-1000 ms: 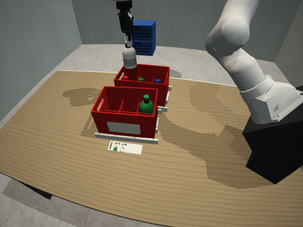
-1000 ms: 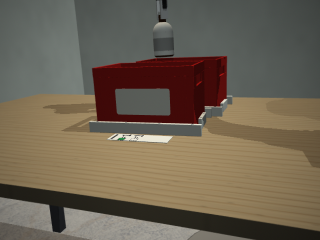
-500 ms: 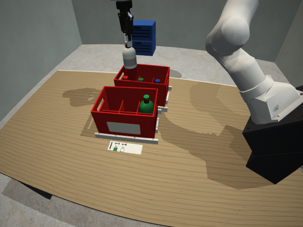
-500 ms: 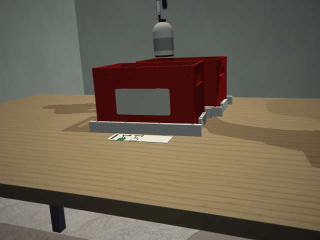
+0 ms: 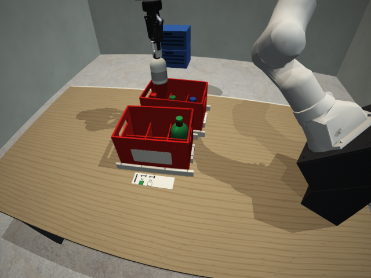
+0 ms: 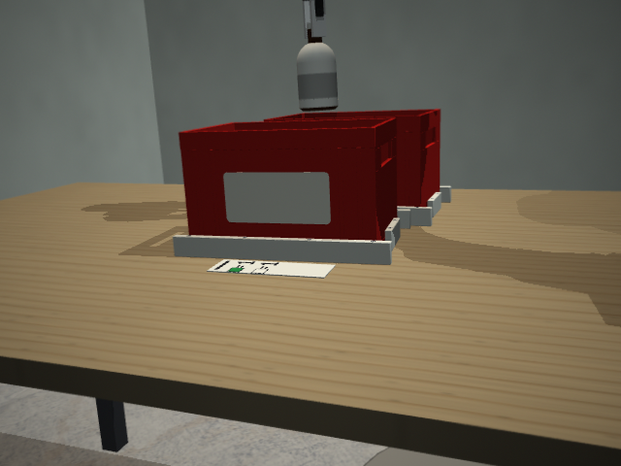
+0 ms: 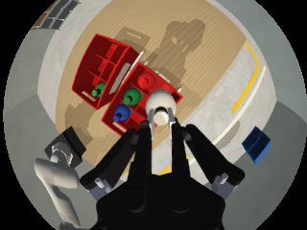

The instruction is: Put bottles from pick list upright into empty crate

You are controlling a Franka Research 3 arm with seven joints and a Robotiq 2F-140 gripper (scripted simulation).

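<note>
The white-label bottle lies 8 cm below my hand. Also, from my hand: blue-capped bottle: 26 cm below, 14 cm to the left, 13 cm behind; then pick list: 41 cm to the left, 34 cm below, 8 cm ahead; then red-capped bottle: 26 cm below, 7 cm to the left, 3 cm ahead.
</note>
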